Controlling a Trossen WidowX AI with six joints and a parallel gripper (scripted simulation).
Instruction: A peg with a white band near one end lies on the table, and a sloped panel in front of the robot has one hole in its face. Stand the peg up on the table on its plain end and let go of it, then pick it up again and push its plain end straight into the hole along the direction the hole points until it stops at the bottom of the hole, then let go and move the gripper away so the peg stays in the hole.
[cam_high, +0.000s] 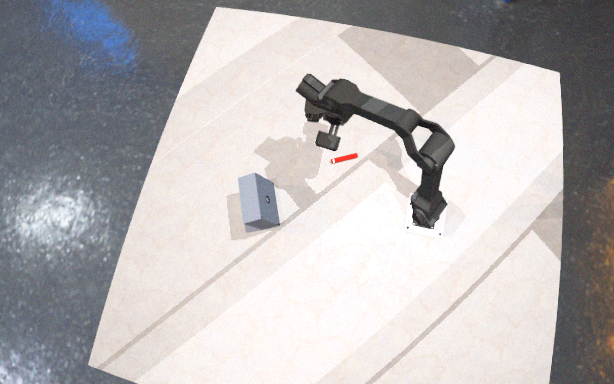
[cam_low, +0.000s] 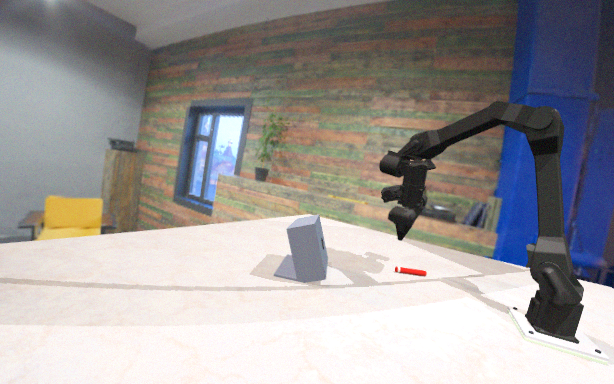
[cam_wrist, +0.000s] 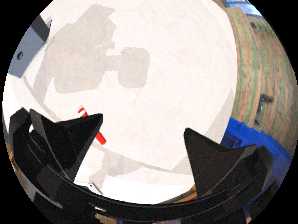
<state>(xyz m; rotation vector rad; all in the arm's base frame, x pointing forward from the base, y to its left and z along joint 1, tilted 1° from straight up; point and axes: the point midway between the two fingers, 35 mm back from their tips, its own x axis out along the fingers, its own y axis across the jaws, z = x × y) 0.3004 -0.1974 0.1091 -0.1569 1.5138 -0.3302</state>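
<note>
The red peg lies 3 cm behind my gripper tip, 8 cm to the left of it and 8 cm below it. Also, from my gripper tip: grey sloped panel (16 cm ahead, 28 cm to the left, 3 cm below); panel foot (19 cm ahead, 29 cm to the left, 9 cm below).
</note>
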